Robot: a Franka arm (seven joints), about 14 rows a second.
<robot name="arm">
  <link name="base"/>
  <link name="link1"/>
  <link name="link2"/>
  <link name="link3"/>
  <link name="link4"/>
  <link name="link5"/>
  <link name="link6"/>
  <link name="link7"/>
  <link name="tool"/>
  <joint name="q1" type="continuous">
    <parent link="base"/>
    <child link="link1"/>
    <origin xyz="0 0 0.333" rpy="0 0 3.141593"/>
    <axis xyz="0 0 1"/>
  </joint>
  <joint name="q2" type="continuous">
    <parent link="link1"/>
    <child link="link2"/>
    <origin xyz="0 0 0" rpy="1.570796 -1.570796 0"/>
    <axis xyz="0 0 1"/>
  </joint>
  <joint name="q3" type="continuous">
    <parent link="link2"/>
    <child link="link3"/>
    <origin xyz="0.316 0 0" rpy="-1.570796 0 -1.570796"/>
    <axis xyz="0 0 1"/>
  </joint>
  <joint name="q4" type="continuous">
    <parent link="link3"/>
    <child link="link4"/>
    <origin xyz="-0.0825 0 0" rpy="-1.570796 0 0"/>
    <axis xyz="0 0 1"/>
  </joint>
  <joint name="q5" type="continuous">
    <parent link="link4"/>
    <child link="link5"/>
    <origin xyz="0.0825 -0.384 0" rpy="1.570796 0 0"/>
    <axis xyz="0 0 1"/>
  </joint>
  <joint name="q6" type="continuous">
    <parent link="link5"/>
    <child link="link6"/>
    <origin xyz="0 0 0" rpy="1.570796 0 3.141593"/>
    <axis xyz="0 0 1"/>
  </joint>
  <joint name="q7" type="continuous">
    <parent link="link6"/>
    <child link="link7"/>
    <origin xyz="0.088 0 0" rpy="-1.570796 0 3.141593"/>
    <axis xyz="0 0 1"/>
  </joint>
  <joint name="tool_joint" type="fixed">
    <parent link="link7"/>
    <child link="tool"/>
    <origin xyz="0 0 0.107" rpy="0 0 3.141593"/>
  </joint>
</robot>
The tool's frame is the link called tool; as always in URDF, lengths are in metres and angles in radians. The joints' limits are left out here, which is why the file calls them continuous.
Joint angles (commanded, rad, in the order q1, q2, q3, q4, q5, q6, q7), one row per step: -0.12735, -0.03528, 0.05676, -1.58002, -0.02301, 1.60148, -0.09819; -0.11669, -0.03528, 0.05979, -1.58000, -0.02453, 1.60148, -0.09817; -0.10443, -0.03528, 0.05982, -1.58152, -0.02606, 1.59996, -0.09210; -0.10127, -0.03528, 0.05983, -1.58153, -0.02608, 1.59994, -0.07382; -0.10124, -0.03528, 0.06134, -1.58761, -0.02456, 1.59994, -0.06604; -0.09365, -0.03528, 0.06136, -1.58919, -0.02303, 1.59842, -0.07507; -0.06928, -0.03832, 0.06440, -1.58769, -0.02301, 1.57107, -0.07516; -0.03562, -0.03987, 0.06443, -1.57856, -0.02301, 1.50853, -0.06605; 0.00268, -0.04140, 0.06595, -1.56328, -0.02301, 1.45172, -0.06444; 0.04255, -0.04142, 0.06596, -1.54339, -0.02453, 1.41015, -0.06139; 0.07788, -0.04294, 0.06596, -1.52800, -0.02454, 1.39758, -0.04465; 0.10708, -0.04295, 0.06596, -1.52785, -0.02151, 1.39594, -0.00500; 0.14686, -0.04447, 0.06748, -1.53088, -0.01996, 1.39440, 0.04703; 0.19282, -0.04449, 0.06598, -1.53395, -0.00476, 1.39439, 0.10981; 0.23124, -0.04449, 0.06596, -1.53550, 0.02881, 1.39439, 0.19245; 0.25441, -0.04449, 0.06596, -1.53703, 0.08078, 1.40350, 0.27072
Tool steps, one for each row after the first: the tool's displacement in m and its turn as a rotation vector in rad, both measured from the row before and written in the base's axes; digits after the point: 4 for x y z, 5 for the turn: 0.0005, 0.0073, 0.0000, -0.00162, 0.00009, 0.01363; 0.0002, 0.0066, -0.0009, -0.00105, 0.00293, 0.00615; 0.0001, 0.0017, 0.0000, 0.00094, -0.00053, -0.01508; 0.0000, 0.0010, -0.0029, 0.00210, 0.00579, -0.00621; 0.0000, 0.0043, -0.0009, 0.00123, 0.00329, 0.01661; -0.0034, 0.0150, -0.0001, 0.00015, 0.02282, 0.02681; -0.0072, 0.0180, -0.0004, -0.00072, 0.05161, 0.02300; -0.0075, 0.0208, 0.0032, -0.00213, 0.03989, 0.03679; -0.0063, 0.0203, 0.0058, -0.00361, 0.02133, 0.03570; -0.0041, 0.0182, 0.0068, -0.00097, -0.00495, 0.01836; -0.0026, 0.0154, -0.0001, -0.00054, 0.00039, -0.01006; -0.0048, 0.0213, -0.0007, -0.00362, 0.00117, -0.01042; -0.0058, 0.0243, -0.0014, 0.00858, 0.00424, -0.01679; -0.0067, 0.0231, -0.0007, 0.02391, 0.00921, -0.04117; -0.0048, 0.0177, 0.0003, 0.04352, 0.01015, -0.05105
